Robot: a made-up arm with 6 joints. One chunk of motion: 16 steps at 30 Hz.
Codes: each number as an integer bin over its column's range. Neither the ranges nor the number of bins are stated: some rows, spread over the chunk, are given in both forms.
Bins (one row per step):
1: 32 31 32 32 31 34
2: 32 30 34 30 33 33
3: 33 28 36 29 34 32
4: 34 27 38 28 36 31
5: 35 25 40 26 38 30
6: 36 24 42 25 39 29
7: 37 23 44 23 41 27
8: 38 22 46 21 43 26
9: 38 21 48 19 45 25
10: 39 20 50 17 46 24
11: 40 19 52 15 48 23
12: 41 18 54 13 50 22
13: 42 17 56 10 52 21
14: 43 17 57 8 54 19
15: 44 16 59 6 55 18
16: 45 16 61 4 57 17
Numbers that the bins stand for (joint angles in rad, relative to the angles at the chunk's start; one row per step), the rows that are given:
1: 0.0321 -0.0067 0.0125 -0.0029 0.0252 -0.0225
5: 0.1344 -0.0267 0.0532 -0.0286 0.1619 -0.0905
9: 0.2368 -0.0400 0.0938 -0.0586 0.2986 -0.1754
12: 0.3392 -0.0500 0.1243 -0.0843 0.3962 -0.2263
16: 0.4757 -0.0567 0.1598 -0.1229 0.5329 -0.3113
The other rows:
2: 0.0321 -0.0100 0.0227 -0.0114 0.0643 -0.0395
3: 0.0662 -0.0167 0.0329 -0.0157 0.0838 -0.0565
4: 0.1003 -0.0200 0.0430 -0.0200 0.1229 -0.0735
6: 0.1686 -0.0300 0.0633 -0.0329 0.1814 -0.1075
7: 0.2027 -0.0333 0.0735 -0.0414 0.2205 -0.1414
8: 0.2368 -0.0367 0.0837 -0.0500 0.2595 -0.1584
10: 0.2710 -0.0433 0.1040 -0.0671 0.3181 -0.1924
11: 0.3051 -0.0467 0.1141 -0.0757 0.3571 -0.2094
13: 0.3733 -0.0533 0.1344 -0.0971 0.4352 -0.2433
14: 0.4075 -0.0533 0.1395 -0.1057 0.4743 -0.2773
15: 0.4416 -0.0567 0.1497 -0.1143 0.4938 -0.2943

